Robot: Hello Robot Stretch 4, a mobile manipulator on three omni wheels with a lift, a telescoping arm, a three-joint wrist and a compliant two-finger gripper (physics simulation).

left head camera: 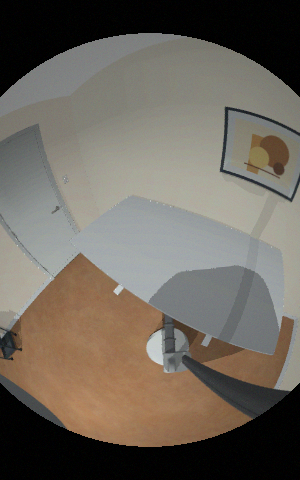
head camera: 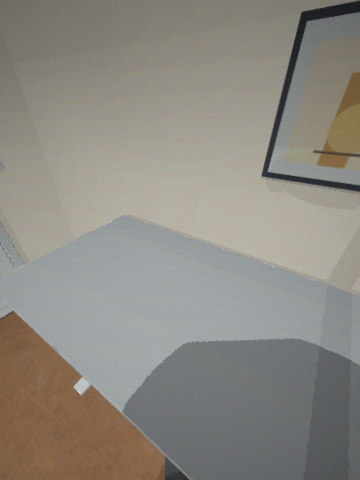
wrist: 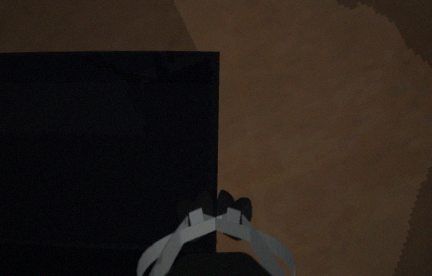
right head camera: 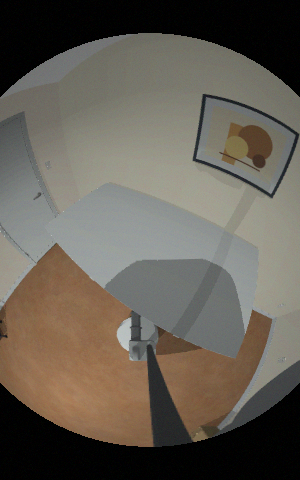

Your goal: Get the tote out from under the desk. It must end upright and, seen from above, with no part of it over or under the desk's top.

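Places are measured from the robot's base along level axes (x right, y ahead, z up), in metres.
Where they show: gripper, fingertip midpoint: point(wrist: 214, 206).
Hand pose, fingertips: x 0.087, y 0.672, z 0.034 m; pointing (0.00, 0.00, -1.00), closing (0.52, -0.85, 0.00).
Observation:
After its pixels a point has its place.
A very dark, open-topped tote point(wrist: 150, 68) {z 0.035, x 0.169, y 0.789 m} fills the left of the wrist view, upright on the brown floor. Its right wall runs down to the fingers. My gripper point(wrist: 214, 206) {z 0.034, x 0.087, y 0.672 m} is shut on that right wall, one fingertip inside the tote and one outside. The grey desk top point(head camera: 150, 290) {z 0.922, x -0.088, y 0.645 m} point(left head camera: 175, 235) {z 0.922, x 0.055, y 0.695 m} point(right head camera: 150, 225) {z 0.922, x 0.116, y 0.680 m} hides the tote and gripper from the head views. My arm point(left head camera: 169, 335) {z 0.460, x 0.001, y 0.111 m} point(right head camera: 135, 327) {z 0.472, x 0.003, y 0.079 m} runs in under the desk's front edge.
White desk feet point(head camera: 81, 385) point(left head camera: 118, 289) show at the desk's front edge. A wall with a framed picture point(left head camera: 260, 155) {z 1.497, x 0.563, y 0.746 m} point(right head camera: 240, 145) {z 1.502, x 0.572, y 0.740 m} is behind the desk. A grey door point(left head camera: 30, 200) {z 1.196, x -1.539, y 1.155 m} point(right head camera: 22, 190) {z 1.080, x -1.488, y 1.229 m} is at the left, and a small dark wheeled thing point(left head camera: 7, 344) {z 0.105, x -2.456, y -0.722 m} stands at the far left.

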